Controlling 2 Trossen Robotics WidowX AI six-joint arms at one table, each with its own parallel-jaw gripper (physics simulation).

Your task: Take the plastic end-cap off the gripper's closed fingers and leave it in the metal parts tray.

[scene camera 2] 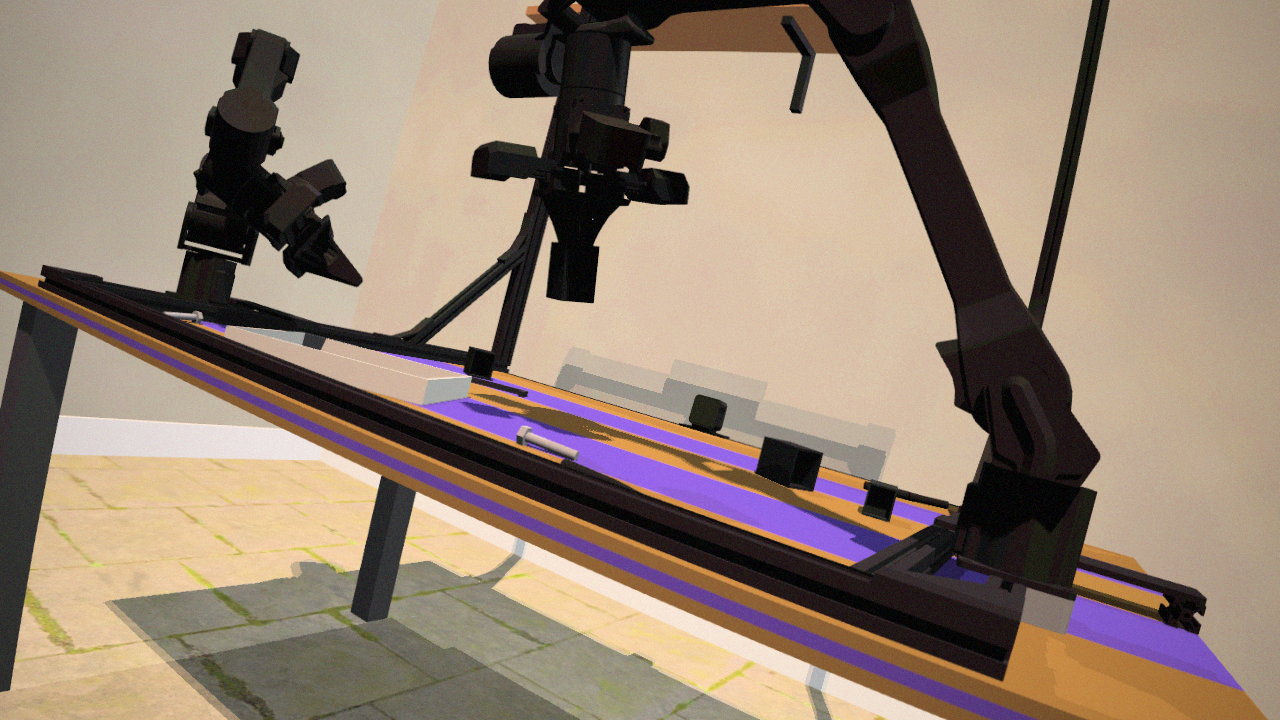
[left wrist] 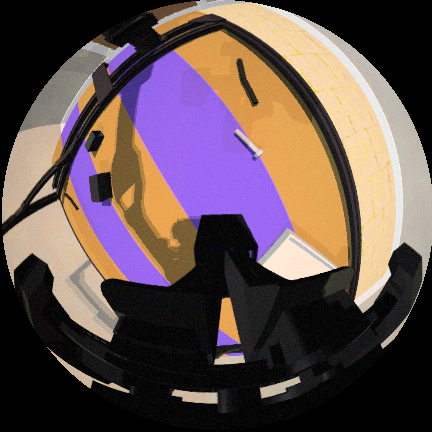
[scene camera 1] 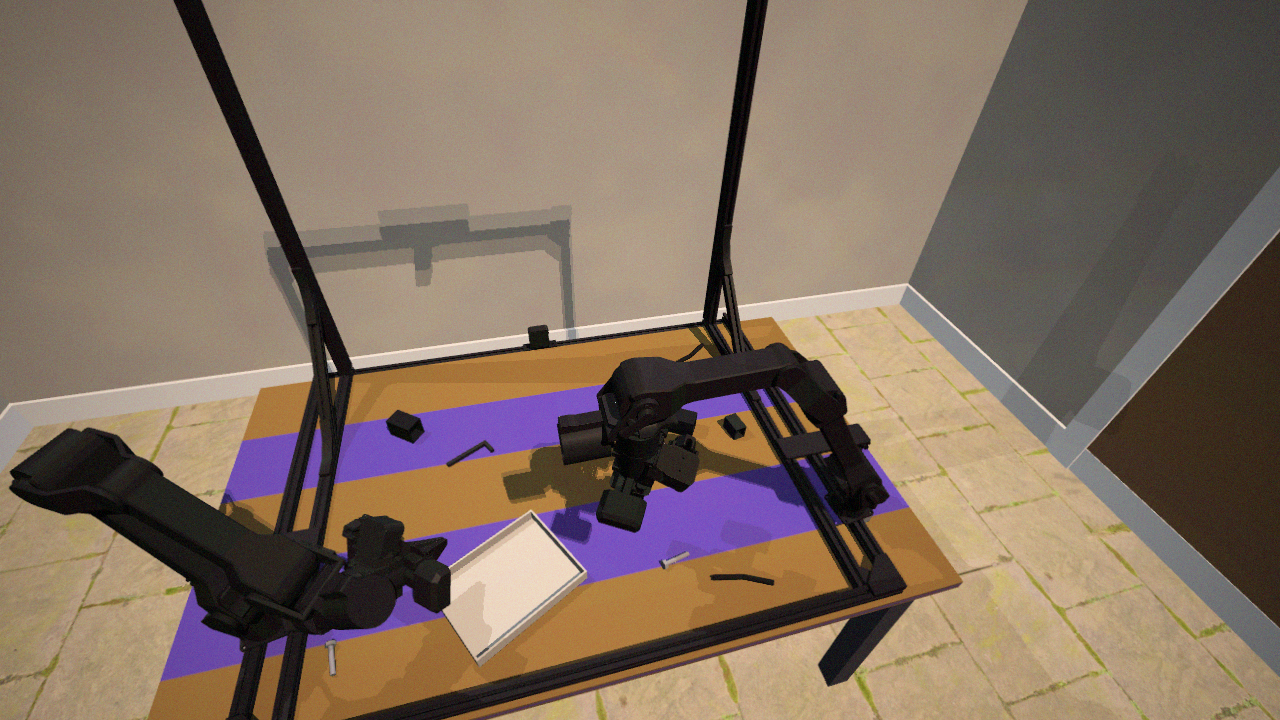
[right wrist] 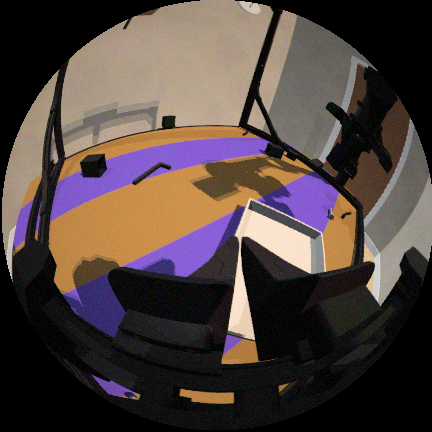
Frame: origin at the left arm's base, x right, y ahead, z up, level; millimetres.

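Seen in the pictures: left gripper, fingertip midpoint: (scene camera 2: 573,274) (left wrist: 222,248) (scene camera 1: 634,488) (right wrist: 339,158); right gripper, fingertip midpoint: (scene camera 2: 360,283) (scene camera 1: 445,540) (right wrist: 238,242); left arm's base, origin of the base link: (scene camera 2: 1011,574) (left wrist: 149,42) (scene camera 1: 848,505) (right wrist: 338,182); right arm's base, origin of the base link: (scene camera 2: 200,301) (scene camera 1: 266,622).
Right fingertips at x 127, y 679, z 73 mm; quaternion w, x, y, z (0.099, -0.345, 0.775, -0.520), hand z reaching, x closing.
Offsets run from my right fingertips to a thing's middle.
The black plastic end-cap (scene camera 1: 625,506) sits over the closed fingers of one gripper (scene camera 1: 629,493), which hangs above the table's middle; it also shows in scene camera 2 (scene camera 2: 572,270) and close up in one wrist view (left wrist: 219,242). The other gripper (scene camera 1: 429,577) is shut and empty, at the front left beside the metal parts tray @(dx -53, dy -75, dz -81 mm) (scene camera 1: 513,583). Its closed fingers (right wrist: 242,270) point at the tray (right wrist: 280,245) in the other wrist view. The tray is shallow, pale and empty.
Small black blocks @(dx +330, dy +54, dz -72 mm) (scene camera 1: 406,426) @(dx +115, dy -576, dz -77 mm) (scene camera 1: 733,425), an L-shaped hex key @(dx +225, dy -56, dz -89 mm) (scene camera 1: 469,452), a bolt @(dx -108, dy -345, dz -87 mm) (scene camera 1: 675,560) and a black rod @(dx -179, dy -435, dz -88 mm) (scene camera 1: 743,580) lie on the striped table. A black frame of posts (scene camera 1: 729,172) and rails rings it.
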